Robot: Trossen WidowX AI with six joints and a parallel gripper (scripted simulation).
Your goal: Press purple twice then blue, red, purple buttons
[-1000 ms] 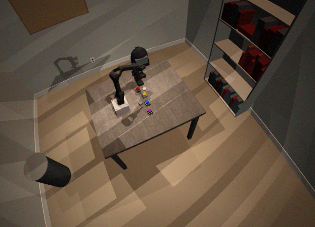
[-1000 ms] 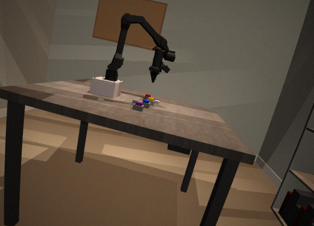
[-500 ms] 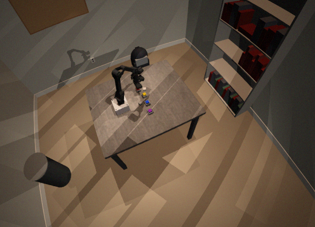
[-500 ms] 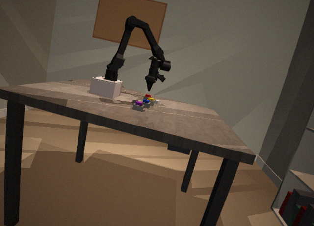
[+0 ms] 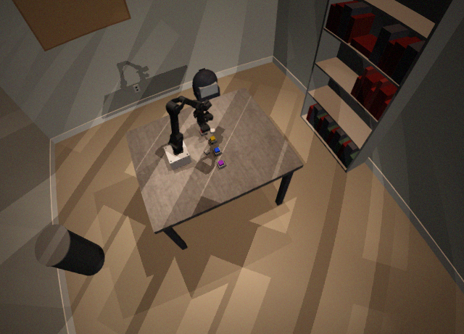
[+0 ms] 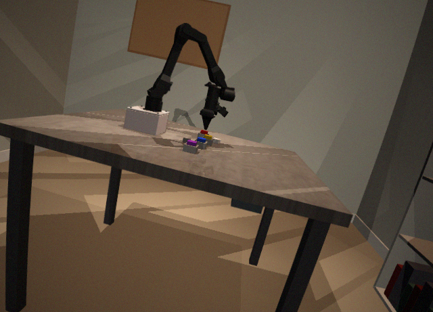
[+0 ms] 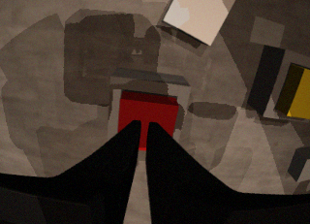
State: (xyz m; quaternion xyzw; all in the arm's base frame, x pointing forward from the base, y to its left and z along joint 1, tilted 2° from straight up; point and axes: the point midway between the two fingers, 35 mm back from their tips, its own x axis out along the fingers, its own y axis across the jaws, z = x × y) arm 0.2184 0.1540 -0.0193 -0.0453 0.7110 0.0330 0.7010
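The red button is 1 cm below my gripper tip. From my gripper tip the other things lie so: grey block: 3 cm behind, 19 cm to the right, 4 cm below; then pale block: 7 cm ahead, 2 cm to the right, 4 cm below; then yellow button: 4 cm ahead, 10 cm to the right, 1 cm below.
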